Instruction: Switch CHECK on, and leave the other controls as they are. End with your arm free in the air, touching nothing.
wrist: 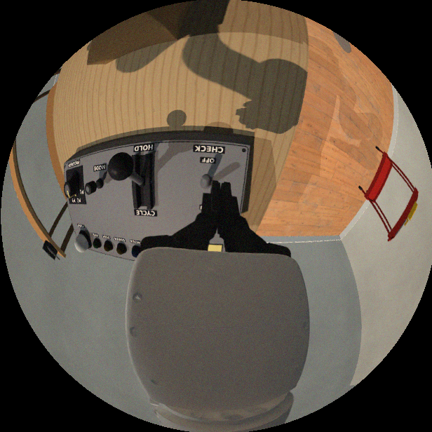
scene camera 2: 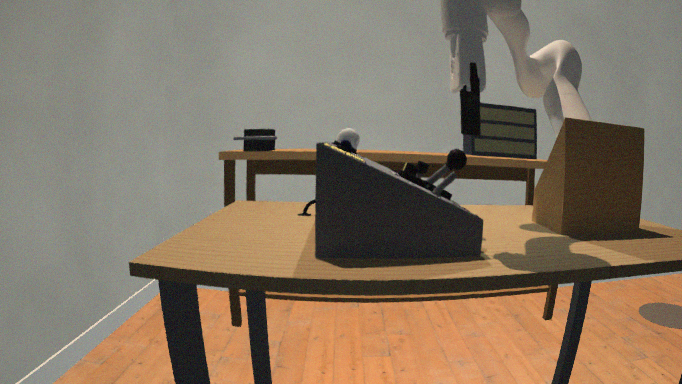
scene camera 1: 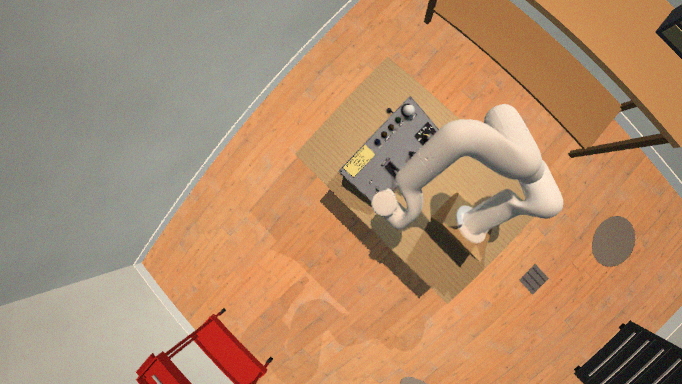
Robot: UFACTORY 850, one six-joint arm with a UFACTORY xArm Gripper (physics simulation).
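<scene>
The grey sloped control box (scene camera 1: 400,145) (scene camera 2: 390,220) (wrist: 175,200) stands on the wooden table (scene camera 1: 380,90) (scene camera 2: 260,235) (wrist: 150,90). The silver CHECK switch (scene camera 2: 445,183) (wrist: 206,181) sits near the panel's end, below its upside-down OFF label in the wrist view; in scene camera 2 it leans toward the box's low front edge, the OFF side. My gripper (scene camera 2: 470,131) (wrist: 218,192) is shut and empty. Its tips hang above the panel, clear of the switch in scene camera 2, and appear just right of it in the wrist view. The ON label is mostly hidden by the fingers.
The black-knobbed HOLD/CYCLE lever (scene camera 2: 456,159) (wrist: 120,166) stands beside CHECK and leans toward HOLD. The MODE knob (wrist: 91,188) and a white round knob (scene camera 1: 408,110) (scene camera 2: 348,136) (wrist: 82,241) are farther along. A wooden block (scene camera 2: 602,177) stands near the arm's base.
</scene>
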